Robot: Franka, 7 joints.
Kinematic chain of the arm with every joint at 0, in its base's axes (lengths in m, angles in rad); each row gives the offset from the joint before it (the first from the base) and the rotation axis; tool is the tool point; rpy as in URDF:
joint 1: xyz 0 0 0.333 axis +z
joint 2: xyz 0 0 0 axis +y
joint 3: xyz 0 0 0.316 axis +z
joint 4: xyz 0.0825 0 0 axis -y
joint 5: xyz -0.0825 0 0.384 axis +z
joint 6: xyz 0 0 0 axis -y
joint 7: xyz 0.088 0 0 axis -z
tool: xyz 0 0 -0.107 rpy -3.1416 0 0
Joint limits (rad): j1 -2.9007..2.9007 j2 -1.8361..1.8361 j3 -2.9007..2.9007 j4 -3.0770..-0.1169 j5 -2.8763..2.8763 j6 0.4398..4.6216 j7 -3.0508..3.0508
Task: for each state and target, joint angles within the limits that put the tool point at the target. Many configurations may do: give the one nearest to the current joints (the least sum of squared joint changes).
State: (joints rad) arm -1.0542 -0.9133 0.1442 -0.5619 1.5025 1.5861 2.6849
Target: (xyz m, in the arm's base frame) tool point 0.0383 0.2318 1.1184
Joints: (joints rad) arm -1.1250 -0.6247 0.1377 -0.6558 1.5136 1.7294 2.6849
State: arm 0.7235 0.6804 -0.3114 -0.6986 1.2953 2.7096 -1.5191
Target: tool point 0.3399 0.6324 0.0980
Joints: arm 1.1038 1.0001 0.0059 -1.4282 1.3310 2.6195 -1.5191
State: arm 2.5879 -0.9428 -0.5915 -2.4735 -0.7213 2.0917 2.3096
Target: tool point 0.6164 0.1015 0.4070
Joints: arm 2.0679 -1.2796 -1.4907 -1.8593 -0.8192 2.0982 2.3096
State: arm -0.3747 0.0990 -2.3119 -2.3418 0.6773 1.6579 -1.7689
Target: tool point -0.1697 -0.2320 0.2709
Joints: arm -0.2009 0.2125 -2.2130 -2.6594 0.6241 1.3292 -1.7689
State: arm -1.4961 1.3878 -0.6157 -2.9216 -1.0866 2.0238 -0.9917
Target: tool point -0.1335 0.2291 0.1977
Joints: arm -1.7747 1.6930 -0.6641 -2.9636 -1.1014 2.1074 -0.9917
